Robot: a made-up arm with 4 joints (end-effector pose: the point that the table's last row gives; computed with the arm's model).
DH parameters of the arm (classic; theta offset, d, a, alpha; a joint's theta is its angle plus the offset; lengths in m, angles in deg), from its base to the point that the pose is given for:
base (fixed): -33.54 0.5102 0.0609 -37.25
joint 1: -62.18 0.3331 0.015 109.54
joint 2: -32.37 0.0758 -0.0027 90
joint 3: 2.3 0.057 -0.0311 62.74
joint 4: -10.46 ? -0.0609 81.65
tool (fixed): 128.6 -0.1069 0 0
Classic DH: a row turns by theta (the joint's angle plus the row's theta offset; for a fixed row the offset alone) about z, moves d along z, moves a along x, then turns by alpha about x.
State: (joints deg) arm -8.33 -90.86 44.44 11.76
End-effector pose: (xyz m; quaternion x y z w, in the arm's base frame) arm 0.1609 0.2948 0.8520 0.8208 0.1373 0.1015 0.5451
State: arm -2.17 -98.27 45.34 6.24
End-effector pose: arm 0.1429 0.2864 0.8738 0.8356 0.1980 0.1417 0.4924
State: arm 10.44 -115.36 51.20 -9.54
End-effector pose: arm 0.1125 0.2523 0.9167 0.8424 0.3284 0.2294 0.3605
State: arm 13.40 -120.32 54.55 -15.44
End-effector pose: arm 0.1051 0.2402 0.9261 0.8348 0.3661 0.2573 0.3206
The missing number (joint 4, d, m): 0.0585
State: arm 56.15 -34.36 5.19 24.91
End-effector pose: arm -0.0047 0.2090 0.8286 0.5742 0.4637 0.4655 0.4884
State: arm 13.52 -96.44 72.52 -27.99
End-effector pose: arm 0.0721 0.2822 0.8484 0.6752 0.5432 0.1944 0.4596
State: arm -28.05 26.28 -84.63 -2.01
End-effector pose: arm 0.0261 0.0677 0.6014 -0.3424 0.4855 0.5852 0.5519
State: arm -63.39 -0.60 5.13 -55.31
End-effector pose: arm 0.1269 0.0793 0.6011 -0.3567 0.3953 -0.2361 0.8128
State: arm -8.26 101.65 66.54 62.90
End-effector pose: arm 0.2262 0.0187 0.7840 -0.3607 -0.3600 -0.0922 0.8554
